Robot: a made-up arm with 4 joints. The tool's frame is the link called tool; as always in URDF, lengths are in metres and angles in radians. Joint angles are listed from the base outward.
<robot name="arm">
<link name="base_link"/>
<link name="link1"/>
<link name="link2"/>
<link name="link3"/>
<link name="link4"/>
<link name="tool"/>
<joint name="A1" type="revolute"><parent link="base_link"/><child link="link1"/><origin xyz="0 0 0.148" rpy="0 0 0"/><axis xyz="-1 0 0"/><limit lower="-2.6" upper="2.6"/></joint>
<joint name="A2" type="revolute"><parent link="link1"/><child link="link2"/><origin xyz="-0.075 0.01 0.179" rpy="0 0 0"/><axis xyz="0 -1 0"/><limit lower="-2.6" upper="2.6"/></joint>
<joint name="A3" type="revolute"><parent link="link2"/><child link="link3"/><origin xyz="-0.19 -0.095 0.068" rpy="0 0 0"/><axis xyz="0 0 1"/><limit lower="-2.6" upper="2.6"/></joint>
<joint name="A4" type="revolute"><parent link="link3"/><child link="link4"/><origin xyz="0.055 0.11 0.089" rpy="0 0 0"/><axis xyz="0 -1 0"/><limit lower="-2.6" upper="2.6"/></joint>
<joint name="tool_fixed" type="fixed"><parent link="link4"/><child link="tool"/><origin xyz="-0.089 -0.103 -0.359" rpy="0 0 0"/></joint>
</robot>
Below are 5 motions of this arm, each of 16 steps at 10 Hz.
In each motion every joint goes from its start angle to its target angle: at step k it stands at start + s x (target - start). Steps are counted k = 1, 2, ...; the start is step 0. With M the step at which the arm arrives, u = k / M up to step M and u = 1 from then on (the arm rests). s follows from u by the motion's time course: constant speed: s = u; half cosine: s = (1 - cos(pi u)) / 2; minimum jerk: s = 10 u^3 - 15 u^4 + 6 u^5.
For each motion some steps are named. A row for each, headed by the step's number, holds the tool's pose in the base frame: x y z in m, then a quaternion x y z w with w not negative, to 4 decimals.
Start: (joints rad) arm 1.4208 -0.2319 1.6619 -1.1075
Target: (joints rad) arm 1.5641 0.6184 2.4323 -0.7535
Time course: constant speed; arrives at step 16
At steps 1, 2, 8, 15, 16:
1: -0.2151 0.2165 0.5697 -0.5966 0.7375 0.2582 0.1832
2: -0.2070 0.2038 0.5615 -0.6100 0.7214 0.2815 0.1682
8: -0.1415 0.1528 0.5035 -0.6636 0.6283 0.4033 0.0475
15: -0.0602 0.1403 0.4189 0.6693 -0.5384 -0.4916 0.1430
16: -0.0501 0.1411 0.4057 0.6656 -0.5280 -0.4983 0.1728

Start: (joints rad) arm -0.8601 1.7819 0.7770 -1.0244
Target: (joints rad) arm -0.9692 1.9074 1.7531 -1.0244
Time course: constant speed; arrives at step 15
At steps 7, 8, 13, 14, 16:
7: -0.0411 -0.1296 -0.2119 -0.1846 -0.3259 -0.0709 0.9245
8: -0.0436 -0.1450 -0.2069 -0.2132 -0.3220 -0.0690 0.9198
13: -0.0621 -0.2149 -0.1691 -0.3530 -0.2943 -0.0599 0.8861
14: -0.0668 -0.2270 -0.1591 -0.3801 -0.2871 -0.0581 0.8773
16: -0.0717 -0.2384 -0.1484 -0.4068 -0.2794 -0.0562 0.8679

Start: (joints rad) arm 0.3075 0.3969 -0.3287 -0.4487
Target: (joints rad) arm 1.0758 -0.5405 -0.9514 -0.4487
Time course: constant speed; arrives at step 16
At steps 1, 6, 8, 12, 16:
1: -0.3687 -0.0334 0.0966 -0.1046 0.0235 -0.1757 0.9786
6: -0.4082 0.0345 0.1680 -0.2113 0.1050 -0.3136 0.9198
8: -0.4143 0.0701 0.1876 -0.2555 0.1250 -0.3735 0.8829
12: -0.4106 0.1479 0.2058 -0.3415 0.1419 -0.4946 0.7865
16: -0.3889 0.2236 0.1933 -0.4189 0.1280 -0.6091 0.6612

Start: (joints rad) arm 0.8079 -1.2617 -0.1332 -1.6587
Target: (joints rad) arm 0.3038 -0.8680 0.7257 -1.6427
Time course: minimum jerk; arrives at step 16
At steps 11, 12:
11: -0.1168 0.0472 0.8839 -0.1473 0.9564 0.0783 0.2396
12: -0.1262 -0.0001 0.8815 -0.1595 0.9463 0.1266 0.2512

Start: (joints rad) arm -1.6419 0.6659 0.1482 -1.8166
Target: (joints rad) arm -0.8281 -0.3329 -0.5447 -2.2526
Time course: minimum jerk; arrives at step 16
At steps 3, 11, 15, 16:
3: -0.6429 -0.1864 0.0335 0.5500 0.3844 0.4243 0.6080
11: -0.3653 -0.5492 0.5193 0.3374 0.8454 0.3226 0.2596
15: -0.2405 -0.5215 0.6355 0.3084 0.9093 0.2326 0.1547
16: -0.2388 -0.5209 0.6368 0.3081 0.9100 0.2313 0.1534

